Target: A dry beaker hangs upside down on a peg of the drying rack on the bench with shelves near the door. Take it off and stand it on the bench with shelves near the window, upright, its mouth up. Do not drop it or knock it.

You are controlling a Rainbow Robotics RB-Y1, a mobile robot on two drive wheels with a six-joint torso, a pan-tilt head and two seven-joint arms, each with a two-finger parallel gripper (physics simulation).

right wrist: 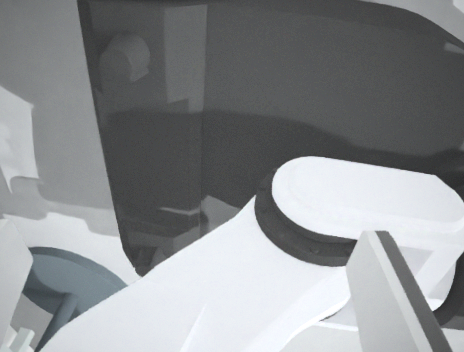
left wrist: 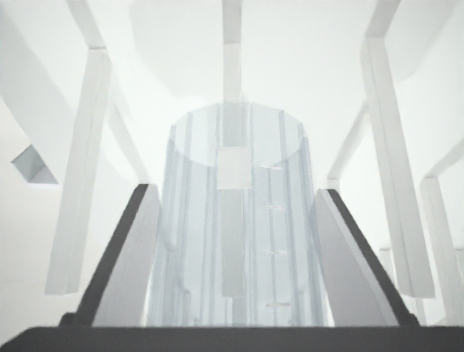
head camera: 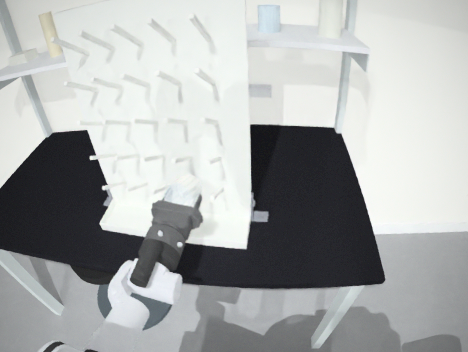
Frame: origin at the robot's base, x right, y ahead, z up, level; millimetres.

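Seen in the pictures: left gripper, fingertip midpoint: (left wrist: 237, 200) (head camera: 185, 193); right gripper, fingertip midpoint: (right wrist: 187, 246).
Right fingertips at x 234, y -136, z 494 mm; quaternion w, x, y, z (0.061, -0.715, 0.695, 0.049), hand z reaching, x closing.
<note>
Offsets run from my right fingertips to a thing's top centre. "spot": to the spot under its first point. Level surfaces: height alone.
The clear beaker {dx -505, dy +481, dz +486 mm} (head camera: 183, 192) (left wrist: 277, 225) is upside down at a lower peg of the white drying rack (head camera: 235, 110). In the left wrist view its mouth faces the rack, the peg's bend is outside the mouth and the peg's end still shows inside the beaker. My left gripper (head camera: 182, 197) (left wrist: 237, 200) is shut on the beaker, one finger on each side. The rack stands on the black-topped bench {dz +269 mm} (head camera: 310, 200). My right gripper is open; one finger (right wrist: 382, 295) shows in the right wrist view, with no object at it.
Other pegs flank the beaker closely in the left wrist view. A blue container {spot: dx -347, dy +926, dz +773 mm} (head camera: 269, 19) and a pale cylinder {spot: dx -158, dy +924, dz +794 mm} (head camera: 330, 17) stand on the right shelf {dz +725 mm} (head camera: 300, 42); a tan cylinder {spot: dx -1172, dy +840, dz +819 mm} (head camera: 49, 34) stands on the left shelf. A blue-grey disc (head camera: 157, 312) is below the bench's front edge.
</note>
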